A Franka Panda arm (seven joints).
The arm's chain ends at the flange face. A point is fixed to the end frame.
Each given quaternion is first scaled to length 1.
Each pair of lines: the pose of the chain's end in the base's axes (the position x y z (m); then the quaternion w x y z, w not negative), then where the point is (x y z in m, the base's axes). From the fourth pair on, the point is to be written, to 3 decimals.
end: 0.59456 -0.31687 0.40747 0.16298 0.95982 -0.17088 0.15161
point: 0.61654 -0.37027 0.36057
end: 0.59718 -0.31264 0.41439 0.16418 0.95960 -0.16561 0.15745
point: 0.62021 -0.36605 0.36801
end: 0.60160 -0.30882 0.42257 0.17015 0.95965 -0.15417 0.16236
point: 0.62596 -0.36248 0.37717
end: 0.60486 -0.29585 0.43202 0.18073 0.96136 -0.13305 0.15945
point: 0.630 -0.350 0.388
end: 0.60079 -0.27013 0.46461 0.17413 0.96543 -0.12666 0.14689
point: 0.626 -0.323 0.419
